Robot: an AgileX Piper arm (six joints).
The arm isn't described. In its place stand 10 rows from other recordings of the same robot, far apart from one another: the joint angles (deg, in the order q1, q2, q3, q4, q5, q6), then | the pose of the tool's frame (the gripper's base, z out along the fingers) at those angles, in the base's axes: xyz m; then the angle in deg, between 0 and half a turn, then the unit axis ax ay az.
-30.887, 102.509, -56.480, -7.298, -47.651, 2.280 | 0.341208, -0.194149, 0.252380, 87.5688, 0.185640, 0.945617, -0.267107
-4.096, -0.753, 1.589, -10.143, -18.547, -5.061 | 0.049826, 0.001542, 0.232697, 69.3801, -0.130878, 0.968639, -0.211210
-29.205, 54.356, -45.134, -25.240, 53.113, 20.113 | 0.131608, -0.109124, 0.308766, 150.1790, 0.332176, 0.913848, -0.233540
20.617, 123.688, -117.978, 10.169, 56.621, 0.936 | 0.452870, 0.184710, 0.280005, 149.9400, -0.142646, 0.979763, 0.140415
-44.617, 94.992, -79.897, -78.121, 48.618, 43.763 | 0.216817, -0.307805, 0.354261, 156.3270, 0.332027, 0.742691, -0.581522
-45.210, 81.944, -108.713, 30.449, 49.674, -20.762 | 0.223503, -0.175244, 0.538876, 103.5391, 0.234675, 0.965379, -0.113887
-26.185, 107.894, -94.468, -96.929, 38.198, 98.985 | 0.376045, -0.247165, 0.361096, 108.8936, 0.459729, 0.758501, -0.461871
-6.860, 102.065, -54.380, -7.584, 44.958, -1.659 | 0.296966, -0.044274, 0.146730, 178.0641, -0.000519, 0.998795, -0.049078
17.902, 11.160, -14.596, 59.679, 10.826, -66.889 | 0.057229, 0.033992, 0.278633, 88.7799, -0.299329, 0.938526, 0.171960
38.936, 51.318, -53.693, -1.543, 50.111, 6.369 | 0.130563, 0.103070, 0.359826, 135.9692, -0.280962, 0.947342, 0.153636
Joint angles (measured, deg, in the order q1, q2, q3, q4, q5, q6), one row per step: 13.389 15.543 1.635 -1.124 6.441 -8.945; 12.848 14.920 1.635 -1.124 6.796 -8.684; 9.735 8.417 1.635 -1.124 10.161 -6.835; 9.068 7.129 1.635 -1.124 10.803 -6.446; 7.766 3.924 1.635 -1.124 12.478 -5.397; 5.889 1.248 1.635 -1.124 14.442 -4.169; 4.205 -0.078 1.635 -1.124 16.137 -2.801; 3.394 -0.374 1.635 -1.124 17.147 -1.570; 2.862 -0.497 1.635 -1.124 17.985 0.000; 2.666 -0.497 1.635 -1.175 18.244 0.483; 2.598 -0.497 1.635 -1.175 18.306 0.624; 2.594 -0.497 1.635 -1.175 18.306 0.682; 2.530 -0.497 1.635 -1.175 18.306 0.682
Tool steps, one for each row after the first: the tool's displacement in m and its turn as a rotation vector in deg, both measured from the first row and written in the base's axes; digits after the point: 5 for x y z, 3 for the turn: -0.00057 -0.00086 0.00027 0.301 -0.206 -0.631; -0.00736 -0.00618 0.00306 2.652 -2.941 -4.339; -0.00873 -0.00720 0.00354 3.129 -3.519 -5.117; -0.01227 -0.00920 0.00445 4.373 -4.876 -6.703; -0.01536 -0.01158 0.00415 5.588 -5.456 -8.919; -0.01709 -0.01344 0.00282 6.754 -4.979 -11.016; -0.01769 -0.01429 0.00155 7.778 -4.154 -12.220; -0.01810 -0.01484 0.00037 9.141 -3.276 -13.249; -0.01819 -0.01507 -0.00003 9.504 -2.982 -13.606; -0.01821 -0.01513 -0.00012 9.626 -2.908 -13.720; -0.01821 -0.01514 -0.00012 9.682 -2.901 -13.740; -0.01821 -0.01520 -0.00012 9.680 -2.906 -13.804
